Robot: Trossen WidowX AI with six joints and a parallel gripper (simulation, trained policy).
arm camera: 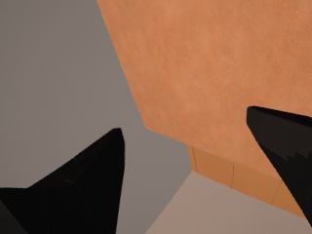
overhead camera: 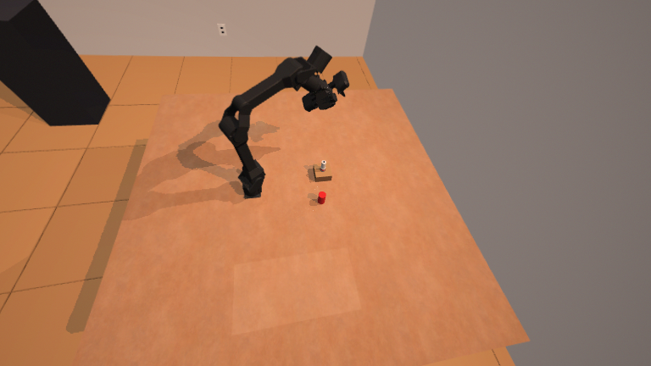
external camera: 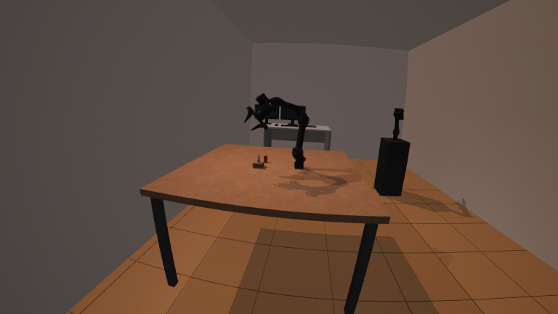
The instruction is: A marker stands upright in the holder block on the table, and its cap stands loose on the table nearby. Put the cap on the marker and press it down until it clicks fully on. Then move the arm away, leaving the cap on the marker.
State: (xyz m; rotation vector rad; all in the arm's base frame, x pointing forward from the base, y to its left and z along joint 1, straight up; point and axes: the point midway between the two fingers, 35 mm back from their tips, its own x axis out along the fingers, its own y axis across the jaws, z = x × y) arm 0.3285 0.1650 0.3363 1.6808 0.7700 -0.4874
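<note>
My gripper tip is now 290 mm above the red cap, 250 mm to the left of it and 80 mm past it. Round my gripper tip: tan holder block 290 mm below, 120 mm to the right, 50 mm behind.
</note>
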